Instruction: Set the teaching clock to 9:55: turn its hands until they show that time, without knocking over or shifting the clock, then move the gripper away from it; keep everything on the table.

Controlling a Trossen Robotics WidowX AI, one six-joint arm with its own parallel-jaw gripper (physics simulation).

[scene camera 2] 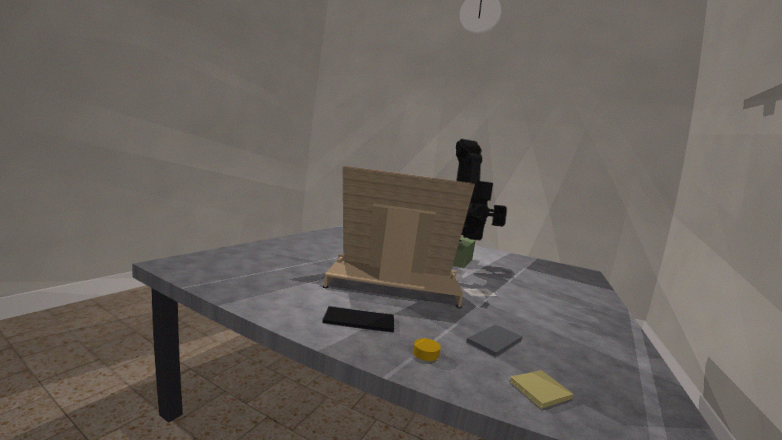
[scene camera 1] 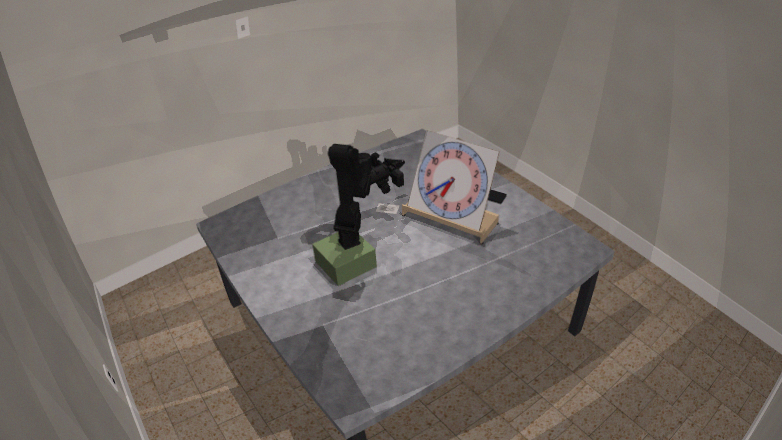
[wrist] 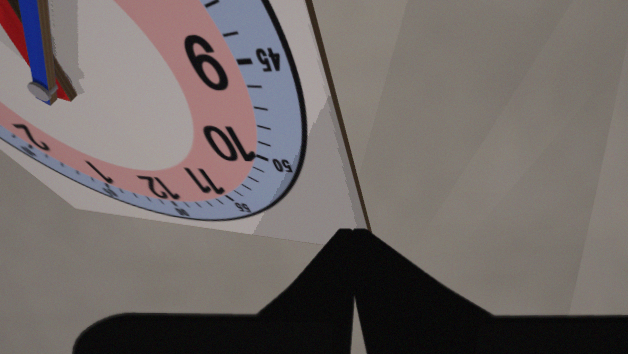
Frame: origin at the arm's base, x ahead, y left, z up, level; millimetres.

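Seen in the pictures: gripper, fingertip midpoint: (scene camera 2: pixel 470 214) (scene camera 1: pixel 404 161) (wrist: pixel 351 242); arm's base, link origin: (scene camera 1: pixel 349 242).
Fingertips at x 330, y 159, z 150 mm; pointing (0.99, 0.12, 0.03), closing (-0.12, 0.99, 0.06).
Offsets run from my fingertips to a thing's middle. Level surfaces: height alone.
The teaching clock @(51 mm down, 125 mm ahead, 146 mm right) (scene camera 1: pixel 463 170) (scene camera 2: pixel 360 218) (wrist: pixel 125 100) stands upright, leaning back on its wooden stand (scene camera 1: pixel 445 220) (scene camera 2: pixel 360 275). In scene camera 1, its long blue hand @(82 mm down, 85 mm ahead, 121 mm right) (scene camera 1: pixel 436 188) (wrist: pixel 32 45) points between 7 and 8, and its short red hand @(78 mm down, 108 mm ahead, 143 mm right) (scene camera 1: pixel 446 189) (wrist: pixel 12 34) points between 6 and 7. My gripper (scene camera 1: pixel 403 162) (wrist: pixel 351 242) is shut and empty, left of the clock's upper part in scene camera 1. In the wrist view its tips overlap the board's corner beyond the 10 and 11; contact cannot be told. The hands' outer ends are cut off there.
The arm stands on a green block (scene camera 1: pixel 344 259) (scene camera 2: pixel 464 252) on the grey table @(237 mm down) (scene camera 1: pixel 437 328) (scene camera 2: pixel 246 284). Behind the clock lie a black slab @(234 mm down, 358 mm ahead, 94 mm right) (scene camera 1: pixel 497 196) (scene camera 2: pixel 358 319), an orange disc @(228 mm down, 380 mm ahead, 79 mm left) (scene camera 2: pixel 427 349), a grey slab @(232 mm down, 230 mm ahead, 175 mm left) (scene camera 2: pixel 494 339) and a yellow pad @(232 mm down, 358 mm ahead, 290 mm left) (scene camera 2: pixel 541 388). A pale card @(237 mm down, 60 mm back, 54 mm left) (scene camera 1: pixel 387 208) lies beside the stand.
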